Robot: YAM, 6 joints.
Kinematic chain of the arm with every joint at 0, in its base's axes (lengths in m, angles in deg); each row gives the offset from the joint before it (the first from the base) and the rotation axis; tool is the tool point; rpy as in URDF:
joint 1: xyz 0 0 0.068 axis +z
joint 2: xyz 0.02 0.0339 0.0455 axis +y
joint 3: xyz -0.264 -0.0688 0 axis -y
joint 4: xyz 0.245 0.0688 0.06 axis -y
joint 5: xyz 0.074 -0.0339 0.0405 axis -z
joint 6: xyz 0.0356 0 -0.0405 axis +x
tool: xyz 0 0 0 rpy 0 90 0
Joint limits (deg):
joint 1: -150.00..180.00
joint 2: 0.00..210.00
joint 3: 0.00..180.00
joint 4: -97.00..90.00
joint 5: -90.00..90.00
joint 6: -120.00..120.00
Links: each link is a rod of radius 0.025 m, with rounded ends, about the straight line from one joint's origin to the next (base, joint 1, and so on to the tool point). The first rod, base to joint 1, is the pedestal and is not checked.
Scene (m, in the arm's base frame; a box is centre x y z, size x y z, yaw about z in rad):
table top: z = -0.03
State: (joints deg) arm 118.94 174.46 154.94 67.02 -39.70 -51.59
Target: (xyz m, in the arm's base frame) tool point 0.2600 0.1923 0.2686
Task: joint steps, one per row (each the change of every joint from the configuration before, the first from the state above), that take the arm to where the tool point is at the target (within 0.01 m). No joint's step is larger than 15 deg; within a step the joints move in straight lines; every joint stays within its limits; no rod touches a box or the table.
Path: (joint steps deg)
1: -10.92 -9.69 -14.02 2.87 -1.36 0.00
2: -10.91 -9.69 -14.03 2.87 -1.37 0.00
3: -10.92 -9.69 -14.02 2.88 -1.36 0.00
4: -10.92 -9.70 -14.02 2.87 -1.36 0.00
5: -10.91 -9.69 -14.03 2.87 -1.37 0.00
6: -10.92 -9.69 -14.02 2.88 -1.36 0.00
7: -10.92 -9.69 -14.02 2.87 -1.36 0.00
8: -10.91 -9.69 -14.02 2.87 -1.36 0.00

